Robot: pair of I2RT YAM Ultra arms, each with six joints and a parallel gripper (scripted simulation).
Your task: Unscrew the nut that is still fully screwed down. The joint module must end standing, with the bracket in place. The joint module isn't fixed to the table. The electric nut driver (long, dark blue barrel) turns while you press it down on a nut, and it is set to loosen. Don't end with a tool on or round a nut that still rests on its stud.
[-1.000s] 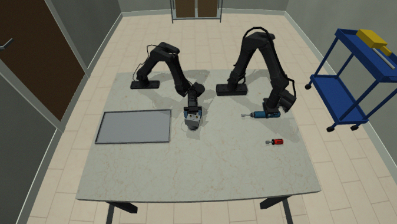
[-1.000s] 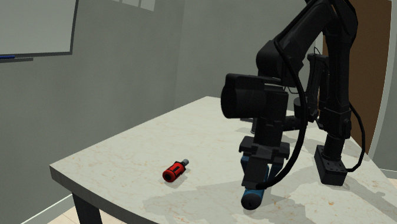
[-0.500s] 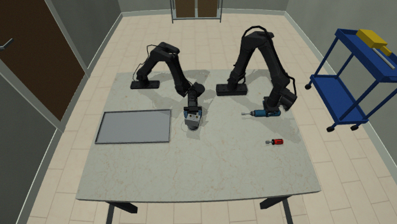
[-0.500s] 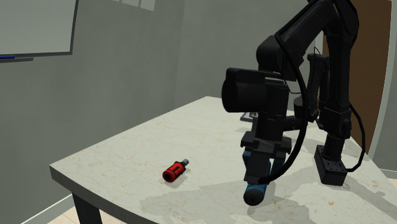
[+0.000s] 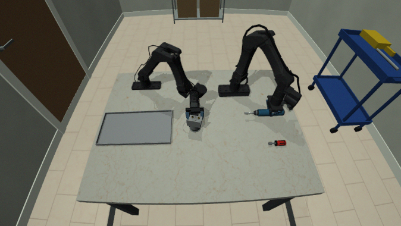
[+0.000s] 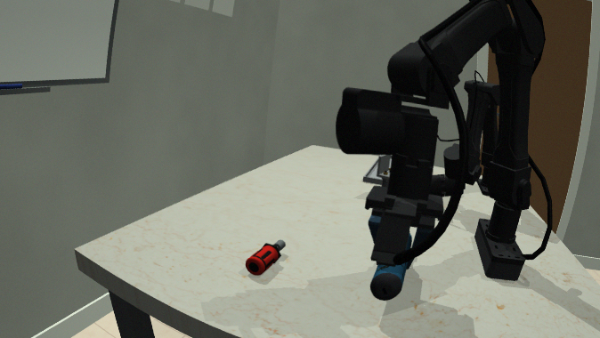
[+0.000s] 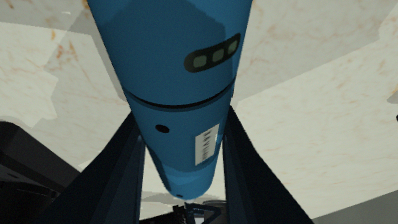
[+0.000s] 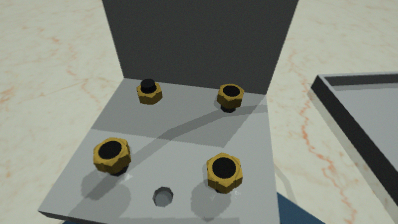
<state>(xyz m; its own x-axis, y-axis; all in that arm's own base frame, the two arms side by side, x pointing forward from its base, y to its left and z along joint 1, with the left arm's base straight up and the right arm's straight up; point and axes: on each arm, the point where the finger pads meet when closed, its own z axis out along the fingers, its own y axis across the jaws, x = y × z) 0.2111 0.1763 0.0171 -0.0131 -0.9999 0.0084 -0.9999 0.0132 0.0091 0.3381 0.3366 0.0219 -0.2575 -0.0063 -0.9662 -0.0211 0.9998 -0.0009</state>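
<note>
The joint module lies 10 mm above my right hand. Also, from my right hand: grey bracket: 50 mm above; then red-handled hand driver: 70 mm ahead, 450 mm to the left, 10 mm below; then shallow grey tray: 40 mm ahead, 340 mm to the right, 20 mm below.
</note>
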